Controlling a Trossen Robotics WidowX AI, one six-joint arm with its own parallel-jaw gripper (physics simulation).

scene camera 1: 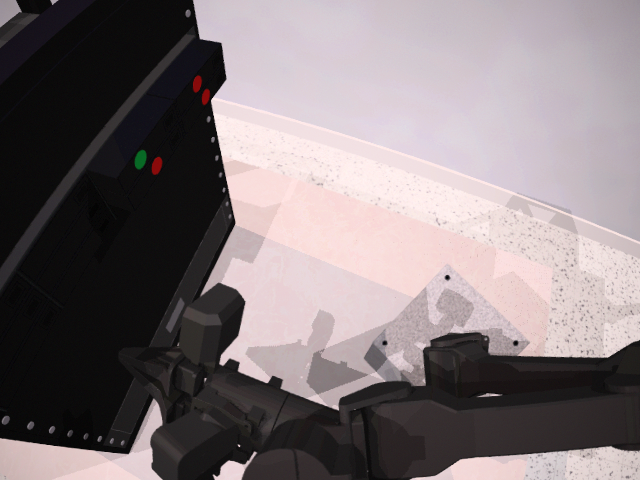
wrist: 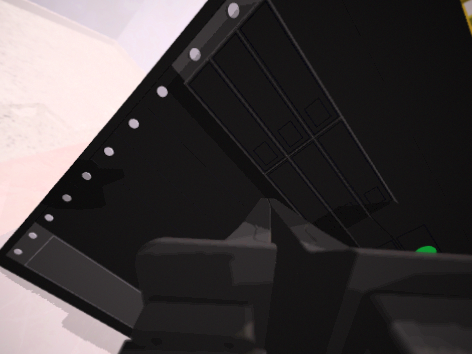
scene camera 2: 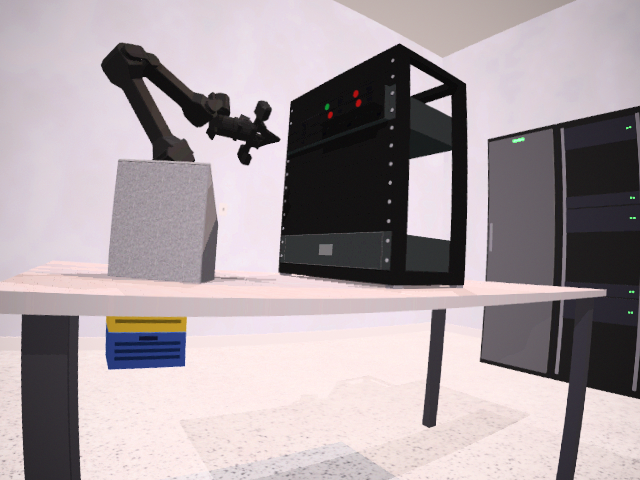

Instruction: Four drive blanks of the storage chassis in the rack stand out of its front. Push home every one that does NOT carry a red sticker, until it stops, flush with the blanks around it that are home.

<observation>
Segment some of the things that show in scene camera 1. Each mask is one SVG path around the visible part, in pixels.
My gripper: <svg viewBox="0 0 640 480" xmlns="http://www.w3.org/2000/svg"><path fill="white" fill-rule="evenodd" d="M222 283L217 283L187 306L182 316L179 346L126 347L118 353L118 360L143 385L159 405L162 425L152 434L150 446L153 459L151 468L162 480L215 480L213 475L218 477L221 467L226 462L235 461L243 465L246 464L253 453L258 452L273 431L281 409L290 392L281 389L283 379L272 375L269 382L265 383L238 372L240 362L231 358L224 365L220 365L221 355L239 336L246 303L236 289Z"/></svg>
A black rack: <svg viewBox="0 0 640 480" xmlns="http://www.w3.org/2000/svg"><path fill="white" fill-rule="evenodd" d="M16 0L22 12L16 14L0 27L0 438L75 449L129 454L153 397L118 360L118 353L126 347L172 347L178 345L182 316L187 306L201 296L236 224L211 103L212 98L227 80L222 43L200 39L193 0L58 0L53 5L51 0Z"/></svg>
</observation>
